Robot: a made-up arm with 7 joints. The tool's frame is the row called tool.
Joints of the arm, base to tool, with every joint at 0 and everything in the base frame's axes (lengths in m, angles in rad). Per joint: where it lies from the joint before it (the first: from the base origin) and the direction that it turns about. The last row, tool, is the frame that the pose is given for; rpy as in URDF.
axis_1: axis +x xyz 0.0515 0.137 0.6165
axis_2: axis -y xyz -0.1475 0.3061 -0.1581
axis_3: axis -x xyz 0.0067 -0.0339 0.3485
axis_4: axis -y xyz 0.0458 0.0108 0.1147
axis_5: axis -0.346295 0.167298 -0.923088 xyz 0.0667 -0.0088 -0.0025
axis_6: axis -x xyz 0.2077 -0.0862 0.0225
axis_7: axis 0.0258 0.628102 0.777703 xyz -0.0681 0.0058 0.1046
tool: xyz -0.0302 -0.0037 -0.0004 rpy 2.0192 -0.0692 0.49
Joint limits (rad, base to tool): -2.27..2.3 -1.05..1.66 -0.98..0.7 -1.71..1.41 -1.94..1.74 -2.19..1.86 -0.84..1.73
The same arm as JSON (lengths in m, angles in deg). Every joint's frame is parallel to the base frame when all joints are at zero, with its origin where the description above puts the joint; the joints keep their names.
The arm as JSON. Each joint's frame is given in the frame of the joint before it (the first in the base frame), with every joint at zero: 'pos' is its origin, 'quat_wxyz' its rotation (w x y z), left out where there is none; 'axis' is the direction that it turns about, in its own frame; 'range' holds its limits. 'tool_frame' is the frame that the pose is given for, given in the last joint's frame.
{
  "length_unit": "m",
  "angle_unit": "deg",
  "joints": [
    {
      "joint": "axis_1",
      "pos": [
        0.0515,
        0.137,
        0.6165
      ],
      "axis": [
        1.0,
        0.0,
        0.0
      ],
      "range": [
        -130.06,
        131.78
      ]
    },
    {
      "joint": "axis_2",
      "pos": [
        -0.1475,
        0.3061,
        -0.1581
      ],
      "axis": [
        0.0,
        -1.0,
        0.0
      ],
      "range": [
        -60.16,
        95.11
      ]
    },
    {
      "joint": "axis_3",
      "pos": [
        0.0067,
        -0.0339,
        0.3485
      ],
      "axis": [
        -1.0,
        0.0,
        0.0
      ],
      "range": [
        -56.15,
        40.11
      ]
    },
    {
      "joint": "axis_4",
      "pos": [
        0.0458,
        0.0108,
        0.1147
      ],
      "axis": [
        0.0,
        -1.0,
        0.0
      ],
      "range": [
        -97.98,
        80.79
      ]
    },
    {
      "joint": "axis_5",
      "pos": [
        0.0667,
        -0.0088,
        -0.0025
      ],
      "axis": [
        -0.346295,
        0.167298,
        -0.923088
      ],
      "range": [
        -111.15,
        99.69
      ]
    },
    {
      "joint": "axis_6",
      "pos": [
        0.2077,
        -0.0862,
        0.0225
      ],
      "axis": [
        -1.0,
        0.0,
        0.0
      ],
      "range": [
        -125.48,
        106.57
      ]
    },
    {
      "joint": "axis_7",
      "pos": [
        -0.0681,
        0.0058,
        0.1046
      ],
      "axis": [
        0.0258,
        0.628102,
        0.777703
      ],
      "range": [
        -48.13,
        99.12
      ]
    }
  ],
  "tool_frame": {
    "pos": [
      -0.0302,
      -0.0037,
      -0.0004
    ],
    "quat_wxyz": [
      0.508894,
      0.825311,
      0.187369,
      0.157424
    ]
  }
}

